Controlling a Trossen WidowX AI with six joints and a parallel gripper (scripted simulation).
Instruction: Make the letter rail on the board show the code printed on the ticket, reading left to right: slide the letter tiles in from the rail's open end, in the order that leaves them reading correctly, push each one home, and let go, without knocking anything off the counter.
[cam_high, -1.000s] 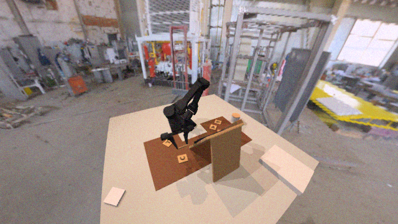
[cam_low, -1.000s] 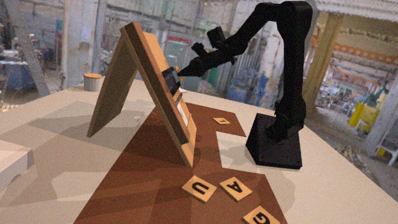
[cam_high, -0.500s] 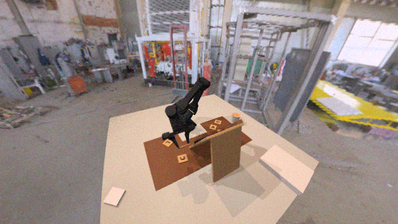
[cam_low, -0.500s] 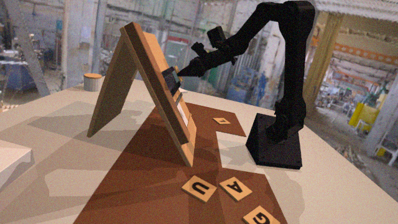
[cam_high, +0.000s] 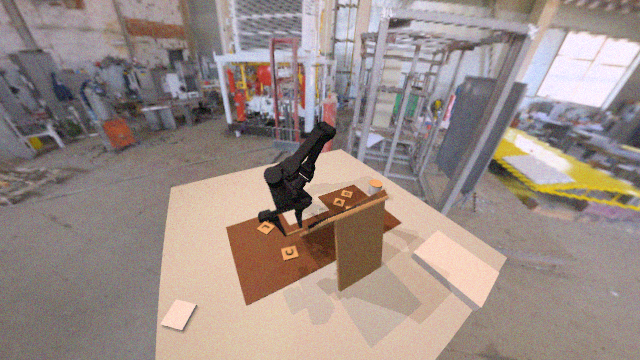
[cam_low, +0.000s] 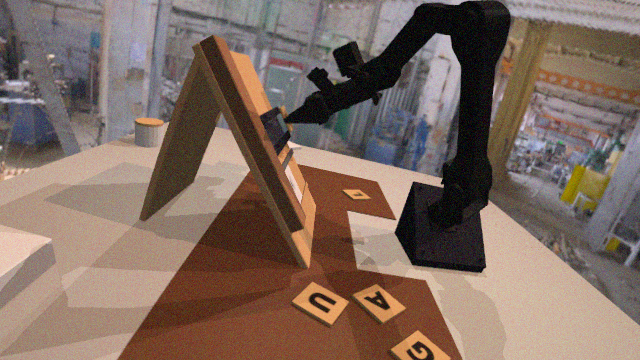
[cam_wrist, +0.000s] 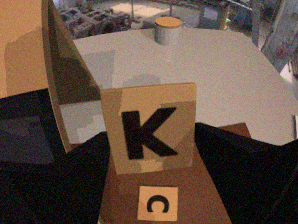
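The white ticket is 2 cm behind my gripper tip, 19 cm to the left of it and 8 cm below it. Also, from my gripper tip: brown mat (13 cm behind, 19 cm to the left, 17 cm below); then letter tile (7 cm behind, 40 cm to the left, 16 cm below); then white pad (5 cm behind, 41 cm to the right, 16 cm below).
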